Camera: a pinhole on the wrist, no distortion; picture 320 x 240 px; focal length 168.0 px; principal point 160.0 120.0 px. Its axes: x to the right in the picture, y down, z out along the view. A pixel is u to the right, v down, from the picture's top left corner.
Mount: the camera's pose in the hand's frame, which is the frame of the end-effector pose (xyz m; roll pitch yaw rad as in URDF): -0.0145 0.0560 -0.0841 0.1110 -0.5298 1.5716
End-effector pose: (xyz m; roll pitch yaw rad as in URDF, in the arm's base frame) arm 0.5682 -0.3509 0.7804 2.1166 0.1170 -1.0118
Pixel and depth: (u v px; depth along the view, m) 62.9 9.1 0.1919
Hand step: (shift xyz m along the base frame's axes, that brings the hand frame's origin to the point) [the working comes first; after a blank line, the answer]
In the camera's frame: -0.1109 -0.1267 0.1919

0.1105 -0.0704 -0.1313
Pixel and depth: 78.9 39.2 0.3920
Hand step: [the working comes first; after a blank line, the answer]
In the camera's frame: -0.1892 -0.1885 0.3920

0.1229 -0.1324 -0.3457
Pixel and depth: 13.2 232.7 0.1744
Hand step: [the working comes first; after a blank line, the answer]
In the camera's frame: -0.1524 0.1170 0.1744

0.0074 0.1549 -0.1309
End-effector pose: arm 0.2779 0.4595 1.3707 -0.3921 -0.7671 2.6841
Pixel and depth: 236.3 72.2 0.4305
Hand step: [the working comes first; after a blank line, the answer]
In the camera's frame: 0.1955 -0.1225 0.4305

0.0413 -0.1948 0.3509
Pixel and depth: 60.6 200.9 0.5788
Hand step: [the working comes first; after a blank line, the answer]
In the camera's frame: -0.3425 0.2787 0.5788

0.6074 0.1501 0.1696
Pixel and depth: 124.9 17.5 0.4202
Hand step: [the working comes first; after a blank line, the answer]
In the camera's frame: -0.0878 -0.2564 0.4202

0.0386 0.1154 0.3967
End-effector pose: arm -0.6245 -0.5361 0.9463 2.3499 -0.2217 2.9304
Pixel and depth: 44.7 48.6 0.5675
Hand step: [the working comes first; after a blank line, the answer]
In the camera's frame: -0.3895 -0.2412 0.5675

-0.4411 -0.1687 -0.4445
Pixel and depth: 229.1 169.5 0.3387
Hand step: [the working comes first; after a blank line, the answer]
In the camera's frame: 0.1393 0.0998 0.3387

0.0722 0.1932 -0.2127
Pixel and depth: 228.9 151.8 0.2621
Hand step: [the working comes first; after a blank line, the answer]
In the camera's frame: 0.1075 0.0496 0.2621

0.0371 0.1477 -0.1346
